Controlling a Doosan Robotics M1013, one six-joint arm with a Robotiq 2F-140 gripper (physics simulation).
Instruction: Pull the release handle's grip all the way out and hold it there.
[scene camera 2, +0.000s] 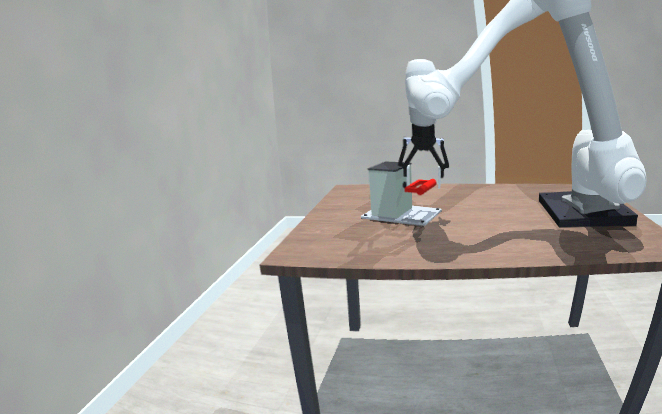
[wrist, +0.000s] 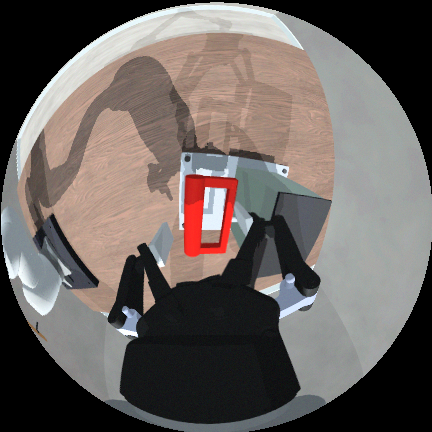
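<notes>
The release handle's red grip is a thick round bar on a rectangular red frame. It sticks out sideways from a pale green housing with a dark top. My gripper is open and points down just above the grip, with nothing between its pads. In the wrist view one pad is on the outer side of the red bar and the other is on the housing side of the red frame. The exact height gap between pads and grip is hard to tell.
The housing stands on a light metal base plate on the brown wooden table. The housing-side finger is very close to the housing. The arm's black mounting plate is at the table's other end.
</notes>
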